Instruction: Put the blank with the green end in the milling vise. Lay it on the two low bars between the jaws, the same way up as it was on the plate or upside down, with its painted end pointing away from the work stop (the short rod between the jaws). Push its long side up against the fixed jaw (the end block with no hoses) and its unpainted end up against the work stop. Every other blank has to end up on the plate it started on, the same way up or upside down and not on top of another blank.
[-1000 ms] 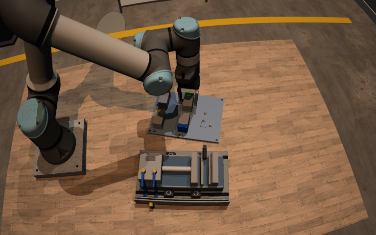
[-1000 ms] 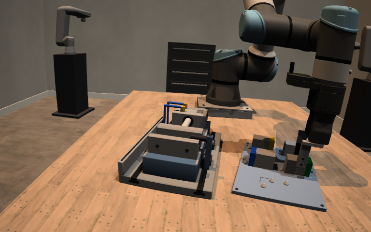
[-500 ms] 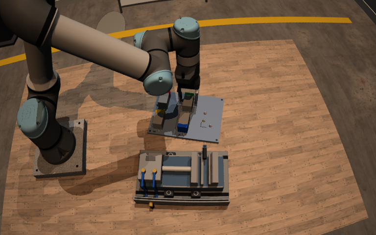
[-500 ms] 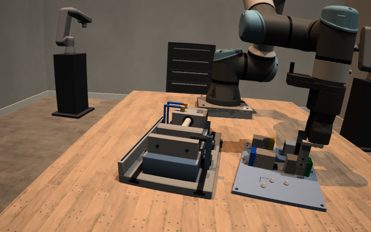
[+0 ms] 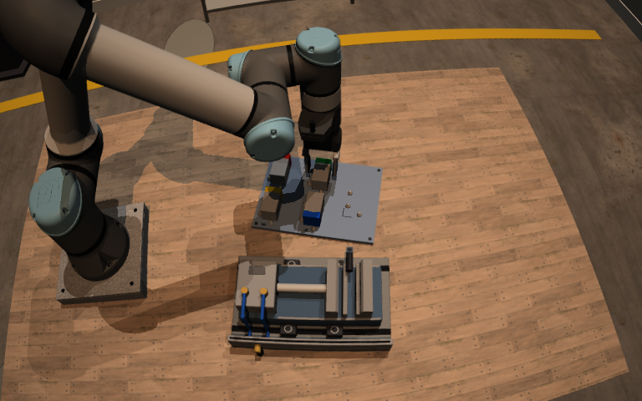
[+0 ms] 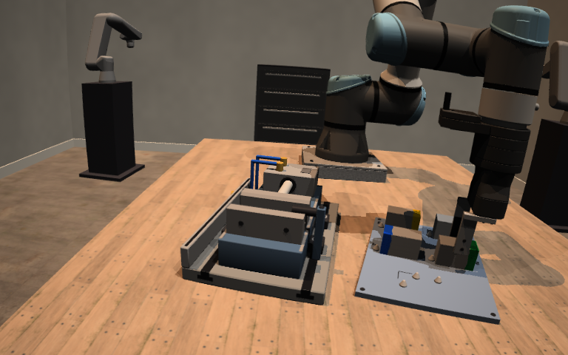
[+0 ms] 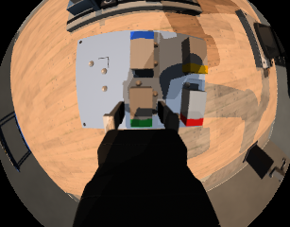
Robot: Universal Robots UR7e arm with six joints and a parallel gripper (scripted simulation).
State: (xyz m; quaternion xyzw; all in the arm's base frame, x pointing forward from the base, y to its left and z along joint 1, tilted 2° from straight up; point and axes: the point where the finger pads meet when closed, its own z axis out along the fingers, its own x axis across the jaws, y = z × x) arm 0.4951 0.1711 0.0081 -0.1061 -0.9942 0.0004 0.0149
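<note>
Now: the green-ended blank 30 mm below my hand. Also, from my hand: red-ended blank (90 mm behind, 20 mm to the left, 30 mm below); grey plate (10 mm behind, 40 mm to the right, 50 mm below); blue-ended blank (20 mm behind, 90 mm to the right, 30 mm below).
</note>
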